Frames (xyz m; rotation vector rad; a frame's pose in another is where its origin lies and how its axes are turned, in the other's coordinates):
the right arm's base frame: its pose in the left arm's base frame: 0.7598 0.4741 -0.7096 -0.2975 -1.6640 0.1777
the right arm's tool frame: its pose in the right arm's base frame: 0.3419 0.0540 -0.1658 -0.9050 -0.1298 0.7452
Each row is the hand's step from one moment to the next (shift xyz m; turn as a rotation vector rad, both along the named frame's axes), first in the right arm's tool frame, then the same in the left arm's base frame.
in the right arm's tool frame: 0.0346 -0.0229 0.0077 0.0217 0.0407 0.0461
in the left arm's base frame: -0.0167 0.0286 0.0261 0.0136 0.0501 -0.0395
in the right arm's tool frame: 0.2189 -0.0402 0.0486 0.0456 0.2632 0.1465
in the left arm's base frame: -0.0188 0.1988 0.1097 0.1500 0.1626 -0.2094
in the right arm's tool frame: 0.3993 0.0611 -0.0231 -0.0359 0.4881 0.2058
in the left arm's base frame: 0.1362 0.3236 0.2012 0.2908 0.1668 -0.4117
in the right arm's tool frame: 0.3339 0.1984 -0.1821 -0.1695 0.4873 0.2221
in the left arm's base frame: 0.3218 0.2056 0.1955 0.2570 0.0666 -0.4950
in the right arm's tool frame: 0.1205 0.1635 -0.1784 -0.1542 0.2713 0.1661
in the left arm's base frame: 0.2517 0.0275 0.0947 0.1098 0.0117 -0.3358
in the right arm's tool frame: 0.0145 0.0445 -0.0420 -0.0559 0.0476 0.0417
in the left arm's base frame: 0.0617 -0.0038 0.0115 0.0074 -0.0146 -0.0828
